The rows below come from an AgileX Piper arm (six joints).
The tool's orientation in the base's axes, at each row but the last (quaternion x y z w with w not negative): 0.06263, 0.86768, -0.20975, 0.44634; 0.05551, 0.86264, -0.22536, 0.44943; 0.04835, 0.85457, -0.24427, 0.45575; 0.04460, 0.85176, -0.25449, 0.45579; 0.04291, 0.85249, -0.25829, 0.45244; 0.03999, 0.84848, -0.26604, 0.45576; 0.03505, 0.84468, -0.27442, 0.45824; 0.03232, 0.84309, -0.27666, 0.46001; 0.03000, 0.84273, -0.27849, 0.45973; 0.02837, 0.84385, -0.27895, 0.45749; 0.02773, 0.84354, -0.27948, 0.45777; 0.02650, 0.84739, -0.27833, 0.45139
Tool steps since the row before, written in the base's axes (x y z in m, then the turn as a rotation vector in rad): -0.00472, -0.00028, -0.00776, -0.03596, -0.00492, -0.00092; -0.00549, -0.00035, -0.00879, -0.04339, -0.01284, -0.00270; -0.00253, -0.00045, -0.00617, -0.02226, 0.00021, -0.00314; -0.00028, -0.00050, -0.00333, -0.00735, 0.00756, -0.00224; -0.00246, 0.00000, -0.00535, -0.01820, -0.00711, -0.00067; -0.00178, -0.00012, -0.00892, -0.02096, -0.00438, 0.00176; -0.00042, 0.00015, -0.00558, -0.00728, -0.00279, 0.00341; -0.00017, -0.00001, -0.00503, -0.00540, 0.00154, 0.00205; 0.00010, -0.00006, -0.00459, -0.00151, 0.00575, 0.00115; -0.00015, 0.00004, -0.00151, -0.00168, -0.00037, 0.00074; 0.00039, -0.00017, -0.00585, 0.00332, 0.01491, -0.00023; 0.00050, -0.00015, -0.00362, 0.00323, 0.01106, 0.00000
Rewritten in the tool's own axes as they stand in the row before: 0.00904, 0.00074, 0.00057, 0.02247, -0.01481, -0.02437; 0.01031, 0.00103, 0.00038, 0.02913, -0.02349, -0.02559; 0.00648, 0.00114, 0.00117, 0.01540, -0.00544, -0.01545; 0.00290, 0.00079, 0.00154, 0.00488, 0.00517, -0.00811; 0.00569, 0.00139, 0.00060, 0.01236, -0.01145, -0.00992; 0.00814, 0.00305, 0.00267, 0.01155, -0.01098, -0.01441; 0.00464, 0.00240, 0.00200, 0.00204, -0.00610, -0.00558; 0.00409, 0.00214, 0.00201, 0.00117, -0.00126, -0.00572; 0.00359, 0.00201, 0.00204, -0.00122, 0.00388, -0.00449; 0.00127, 0.00066, 0.00051, 0.00047, -0.00115, -0.00140; 0.00442, 0.00258, 0.00286, -0.00486, 0.01367, -0.00480; 0.00256, 0.00164, 0.00203, -0.00419, 0.01029, -0.00306
